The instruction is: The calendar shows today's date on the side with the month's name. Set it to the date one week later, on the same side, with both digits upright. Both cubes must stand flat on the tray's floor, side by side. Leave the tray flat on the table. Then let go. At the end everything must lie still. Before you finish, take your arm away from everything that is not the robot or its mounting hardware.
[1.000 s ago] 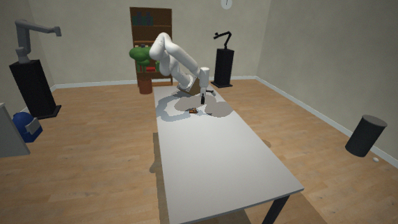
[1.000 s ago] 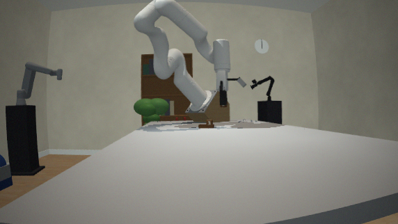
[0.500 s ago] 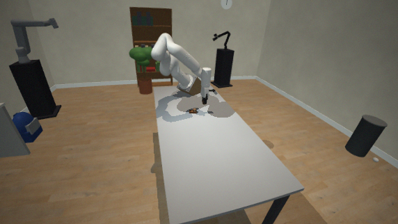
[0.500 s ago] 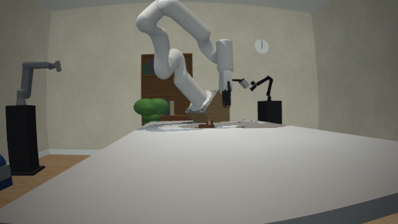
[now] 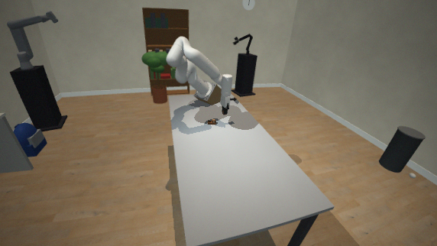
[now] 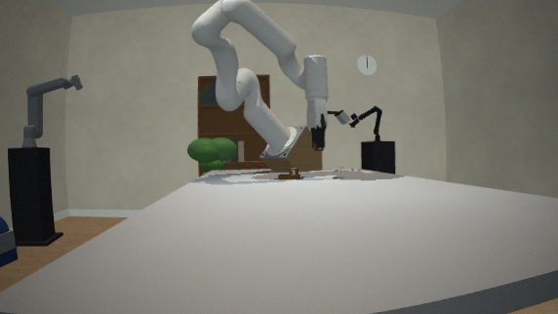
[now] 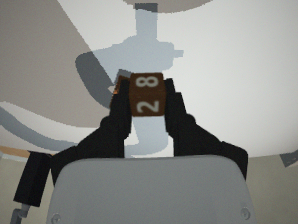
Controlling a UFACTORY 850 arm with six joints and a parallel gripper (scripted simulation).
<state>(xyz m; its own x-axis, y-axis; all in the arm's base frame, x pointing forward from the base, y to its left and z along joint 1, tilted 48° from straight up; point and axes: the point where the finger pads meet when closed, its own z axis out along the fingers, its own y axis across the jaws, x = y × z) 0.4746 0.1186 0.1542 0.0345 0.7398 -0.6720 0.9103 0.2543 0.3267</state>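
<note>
Right now my hand is 120 mm above the tray, 100 mm to the left of it and 50 mm past it. From my hand the other things lie so: brown cube (20 mm below).
</note>
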